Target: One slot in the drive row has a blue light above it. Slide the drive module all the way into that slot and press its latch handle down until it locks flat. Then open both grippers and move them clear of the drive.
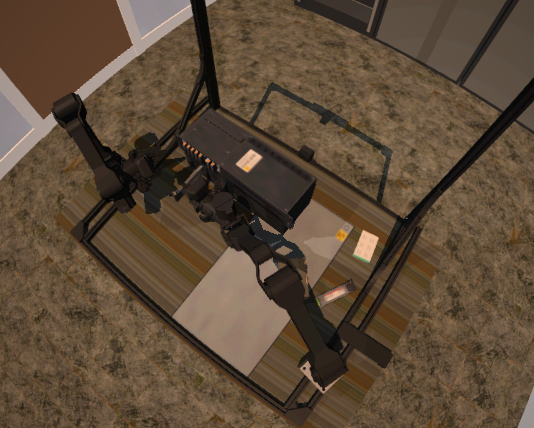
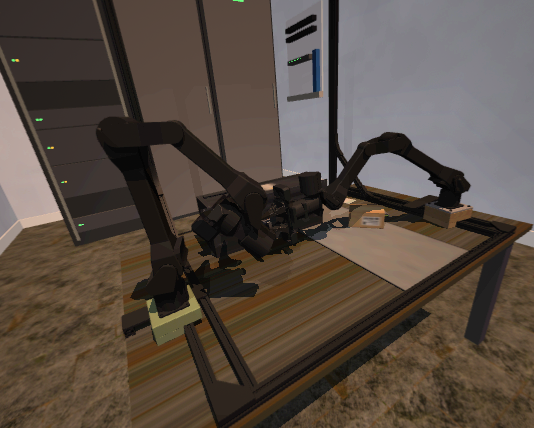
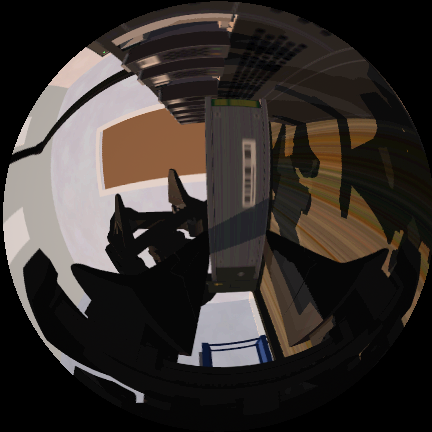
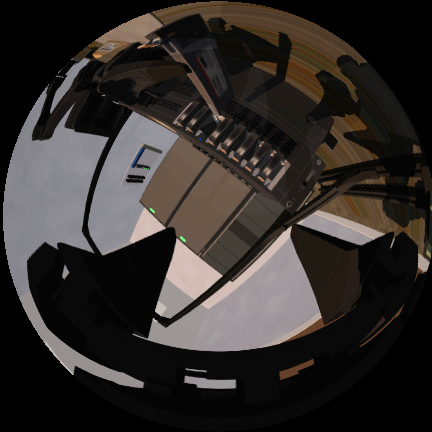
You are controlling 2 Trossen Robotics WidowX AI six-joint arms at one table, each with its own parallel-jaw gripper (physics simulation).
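Frame: origin at the left arm's base, x ahead, y left, z up, level; centimetres.
Where they show: left gripper, fingertip midpoint: (image 1: 184, 187) (image 3: 235, 236) (image 4: 202, 55); right gripper, fingertip midpoint: (image 1: 164, 148) (image 2: 222, 199) (image 3: 146, 179) (image 4: 235, 232); left arm's base at its link origin: (image 1: 324, 369) (image 2: 448, 205); right arm's base at its link origin: (image 2: 172, 303).
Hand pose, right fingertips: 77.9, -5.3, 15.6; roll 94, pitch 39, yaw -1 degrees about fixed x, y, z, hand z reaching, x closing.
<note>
Each offset is from my right fingertips to the top centre of the thing, as dx, dy, dz. "*": to the spot under its first point. Level surfaces: height alone.
The drive module {-9.6, -0.5, -6.2} (image 1: 192, 182) (image 3: 232, 175) (image 4: 205, 65) is a long grey box with a barcode label. It stands out from the front of the dark chassis {-15.7, -18.1, -4.2} (image 1: 280, 175) (image 4: 287, 107), its green-edged end at the drive row; how far it is in cannot be told. A small blue light {* -8.0, -9.2, -4.5} (image 4: 200, 139) shows by the row, close to that end. My left gripper (image 3: 235, 236) is shut on the module near its dark outer end. The latch handle's angle is unclear. My right gripper (image 3: 146, 179) (image 4: 235, 232) is open and empty, apart from the module and in front of the row.
A grey mat {dz -21.5} (image 1: 220, 315) lies on the table in front of the chassis. A white card {-60.3, -32.8, -21.6} (image 1: 366, 246) and a grey unit with a red mark {-63.8, -14.2, -20.8} (image 1: 335, 294) lie at the right. A small labelled box {-52.3, -6.2, -15.5} (image 2: 367, 219) stands by the mat. Dark rails (image 1: 185, 332) edge the table.
</note>
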